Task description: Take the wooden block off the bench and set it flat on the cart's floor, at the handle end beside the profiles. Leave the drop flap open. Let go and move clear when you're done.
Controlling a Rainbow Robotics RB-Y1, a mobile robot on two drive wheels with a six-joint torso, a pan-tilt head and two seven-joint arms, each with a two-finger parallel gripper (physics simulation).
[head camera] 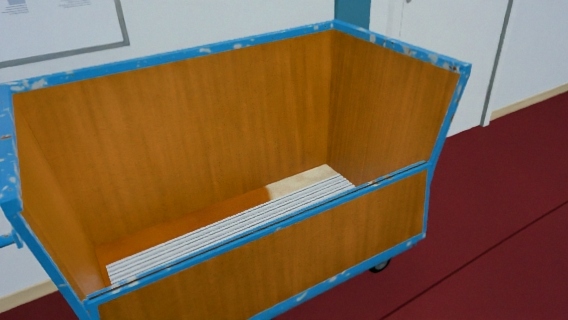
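Frame: origin at the robot's base, x ahead, y left, z up, level; metres.
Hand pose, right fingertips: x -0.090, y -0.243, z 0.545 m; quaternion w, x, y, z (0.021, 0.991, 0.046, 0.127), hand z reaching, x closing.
Things, the pixels of their top centre, and the offset from my right fingertips. "pt": a spot on its surface instead. Level surfaces: height alone.
- cart's floor, surface spot: point(175, 231) pt 0.276 m down, 1.398 m ahead, 0.016 m right
- blue handle, surface spot: point(7, 240) pt 0.330 m up, 0.821 m ahead, 0.403 m left
- dark red floor, its level: 0.545 m down
The blue-framed cart point(180, 54) fills much of the view, with brown wood panels inside. Its front side is open above the low front panel point(300, 240); whether this panel is the hanging drop flap I cannot tell. The white profiles point(225, 228) lie side by side lengthwise on the cart's floor point(175, 231), close behind the front edge. Part of the blue handle point(7, 240) shows at the left end. The floor behind the profiles at that end is partly visible. The wooden block, the bench and both my grippers do not show in this view.
A pale, flat piece point(302, 181) lies behind the profiles toward the end away from the handle. A black caster point(380, 265) shows under the cart. A white wall with a grey-framed board point(125, 25) and a white door point(445, 30) stand behind; dark red floor point(500, 200) lies to the right.
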